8 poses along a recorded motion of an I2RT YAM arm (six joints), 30 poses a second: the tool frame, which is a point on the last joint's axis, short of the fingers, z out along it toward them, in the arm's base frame.
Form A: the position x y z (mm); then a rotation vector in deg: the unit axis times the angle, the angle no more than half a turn.
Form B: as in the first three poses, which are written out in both.
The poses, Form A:
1: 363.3, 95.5, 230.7, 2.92, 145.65, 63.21
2: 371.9, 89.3, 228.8, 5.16, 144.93, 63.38
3: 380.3, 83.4, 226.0, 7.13, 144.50, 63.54
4: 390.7, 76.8, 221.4, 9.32, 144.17, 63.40
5: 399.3, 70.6, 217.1, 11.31, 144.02, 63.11
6: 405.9, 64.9, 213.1, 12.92, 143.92, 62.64
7: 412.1, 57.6, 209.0, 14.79, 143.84, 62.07
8: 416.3, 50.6, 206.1, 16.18, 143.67, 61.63
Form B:
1:
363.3, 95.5, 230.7
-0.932, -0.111, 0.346
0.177, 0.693, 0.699
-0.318, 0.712, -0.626

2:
371.9, 89.3, 228.8
-0.927, -0.091, 0.364
0.206, 0.689, 0.695
-0.314, 0.719, -0.620

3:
380.3, 83.4, 226.0
-0.923, -0.071, 0.377
0.230, 0.684, 0.692
-0.307, 0.726, -0.616

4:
390.7, 76.8, 221.4
-0.919, -0.048, 0.391
0.256, 0.682, 0.685
-0.300, 0.729, -0.615

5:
399.3, 70.6, 217.1
-0.915, -0.026, 0.403
0.278, 0.682, 0.677
-0.292, 0.731, -0.616

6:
405.9, 64.9, 213.1
-0.911, -0.008, 0.413
0.296, 0.683, 0.668
-0.287, 0.731, -0.619

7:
412.1, 57.6, 209.0
-0.906, 0.013, 0.423
0.317, 0.684, 0.657
-0.281, 0.730, -0.624

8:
416.3, 50.6, 206.1
-0.901, 0.029, 0.432
0.333, 0.684, 0.649
-0.277, 0.729, -0.626

